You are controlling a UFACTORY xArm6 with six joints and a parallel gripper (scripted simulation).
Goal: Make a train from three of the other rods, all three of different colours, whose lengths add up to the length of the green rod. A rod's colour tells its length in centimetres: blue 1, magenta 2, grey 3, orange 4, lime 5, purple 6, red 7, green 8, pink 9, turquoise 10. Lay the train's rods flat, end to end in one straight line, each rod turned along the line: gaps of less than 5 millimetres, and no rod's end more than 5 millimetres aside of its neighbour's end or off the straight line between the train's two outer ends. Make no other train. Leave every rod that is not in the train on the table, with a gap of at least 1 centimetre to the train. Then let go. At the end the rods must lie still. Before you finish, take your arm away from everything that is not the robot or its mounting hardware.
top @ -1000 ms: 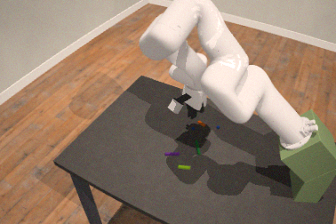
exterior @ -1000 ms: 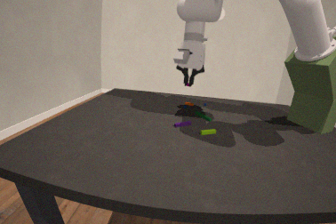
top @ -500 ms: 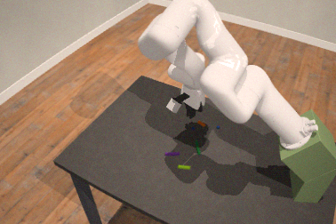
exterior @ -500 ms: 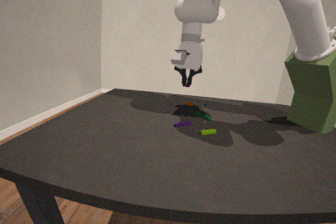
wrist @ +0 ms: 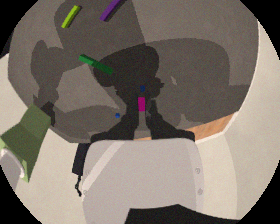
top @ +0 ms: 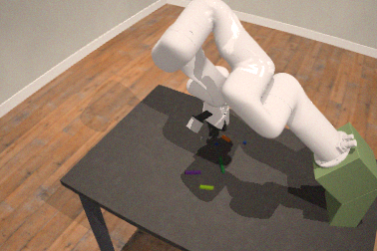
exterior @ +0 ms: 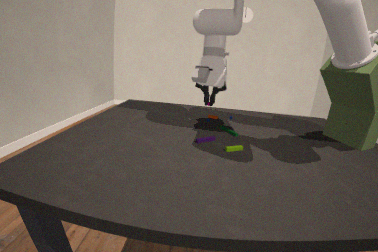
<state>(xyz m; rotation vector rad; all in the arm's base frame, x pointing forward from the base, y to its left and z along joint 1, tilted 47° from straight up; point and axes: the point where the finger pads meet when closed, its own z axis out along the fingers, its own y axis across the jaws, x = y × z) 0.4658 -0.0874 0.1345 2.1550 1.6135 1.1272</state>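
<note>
My hand is 2 cm past the orange rod, 8 cm to the left of it and 9 cm above it. Also, from my hand: purple rod (2 cm behind, 16 cm to the left, 9 cm below); green rod (8 cm behind, 6 cm to the left, 9 cm below); magenta rod (1 cm to the right, 2 cm below).
</note>
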